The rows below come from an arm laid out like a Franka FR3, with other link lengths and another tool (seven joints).
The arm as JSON. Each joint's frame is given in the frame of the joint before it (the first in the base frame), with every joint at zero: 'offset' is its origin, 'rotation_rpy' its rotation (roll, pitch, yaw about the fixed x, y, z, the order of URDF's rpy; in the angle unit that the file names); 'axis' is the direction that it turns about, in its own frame. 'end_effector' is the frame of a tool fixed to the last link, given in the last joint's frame.
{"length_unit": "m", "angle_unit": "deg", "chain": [
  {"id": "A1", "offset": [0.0, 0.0, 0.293], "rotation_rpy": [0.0, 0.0, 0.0], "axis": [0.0, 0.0, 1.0]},
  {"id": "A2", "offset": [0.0, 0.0, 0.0], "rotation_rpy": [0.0, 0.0, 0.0], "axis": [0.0, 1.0, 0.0]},
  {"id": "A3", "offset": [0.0, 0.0, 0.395], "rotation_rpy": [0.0, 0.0, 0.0], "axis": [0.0, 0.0, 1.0]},
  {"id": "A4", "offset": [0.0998, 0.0, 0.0], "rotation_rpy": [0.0, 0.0, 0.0], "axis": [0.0, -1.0, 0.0]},
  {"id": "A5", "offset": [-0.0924, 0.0, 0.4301], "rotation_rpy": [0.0, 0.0, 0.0], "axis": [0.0, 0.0, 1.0]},
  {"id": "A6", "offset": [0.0, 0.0, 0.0], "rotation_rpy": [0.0, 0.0, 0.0], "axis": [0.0, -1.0, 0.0]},
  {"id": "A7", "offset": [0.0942, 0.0, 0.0], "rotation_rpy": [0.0, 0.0, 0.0], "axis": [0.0, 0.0, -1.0]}
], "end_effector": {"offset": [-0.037, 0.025, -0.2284], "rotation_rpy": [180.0, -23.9, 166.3]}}
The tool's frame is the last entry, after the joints.
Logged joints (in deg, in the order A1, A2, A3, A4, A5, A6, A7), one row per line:
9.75, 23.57, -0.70, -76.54, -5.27, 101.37, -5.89
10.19, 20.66, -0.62, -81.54, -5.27, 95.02, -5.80
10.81, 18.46, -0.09, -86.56, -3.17, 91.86, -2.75
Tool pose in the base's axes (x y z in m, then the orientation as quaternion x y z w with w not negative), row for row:
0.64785, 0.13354, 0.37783, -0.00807, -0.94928, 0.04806, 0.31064
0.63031, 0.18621, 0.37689, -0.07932, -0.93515, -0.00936, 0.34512
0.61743, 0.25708, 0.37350, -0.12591, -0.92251, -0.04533, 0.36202
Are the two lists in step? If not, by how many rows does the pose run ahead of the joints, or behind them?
The pose runs 2 rows ahead of the joints: the pose in row i belongs to the joints in row i + 2.
